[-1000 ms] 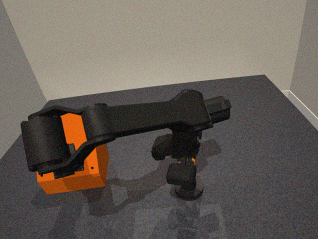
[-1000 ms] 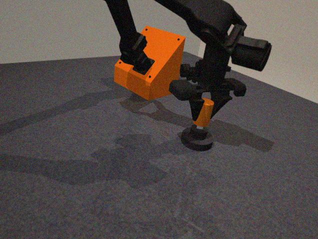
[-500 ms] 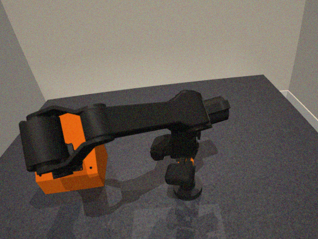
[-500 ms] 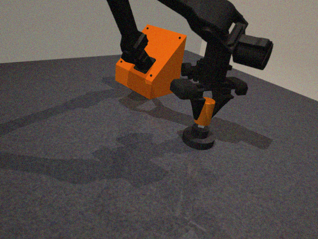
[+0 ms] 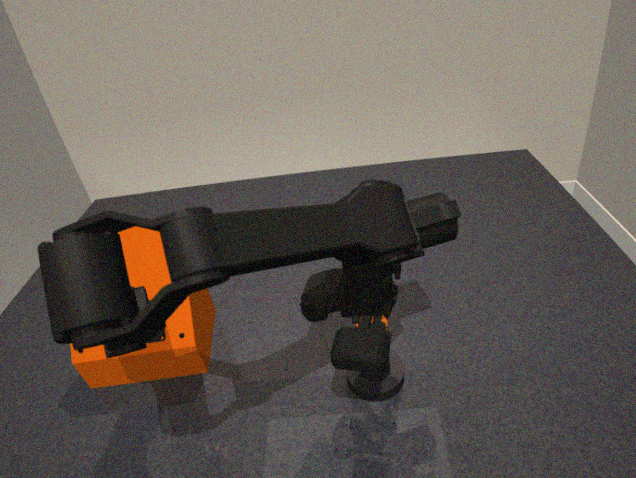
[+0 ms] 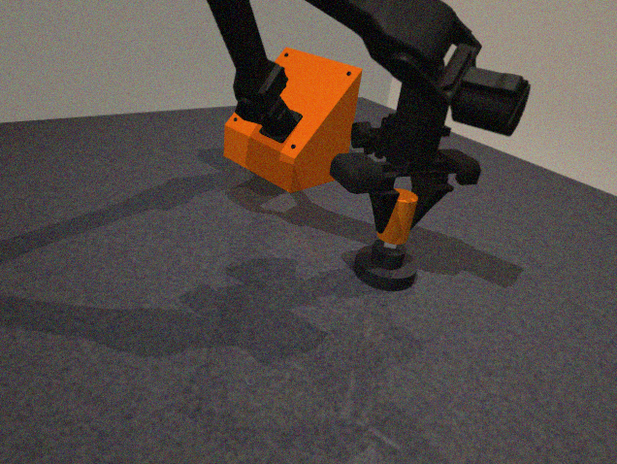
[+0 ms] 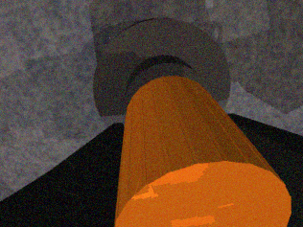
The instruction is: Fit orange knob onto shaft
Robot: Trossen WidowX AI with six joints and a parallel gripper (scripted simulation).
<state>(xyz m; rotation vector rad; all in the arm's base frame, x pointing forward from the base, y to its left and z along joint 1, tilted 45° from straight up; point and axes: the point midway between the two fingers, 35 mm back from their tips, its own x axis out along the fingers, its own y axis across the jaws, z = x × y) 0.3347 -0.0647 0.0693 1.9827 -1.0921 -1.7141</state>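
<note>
Right now the round pedestal is 40 mm below my gripper tip. The rest, counted from my gripper tip: orange knob: 30 mm above.
</note>
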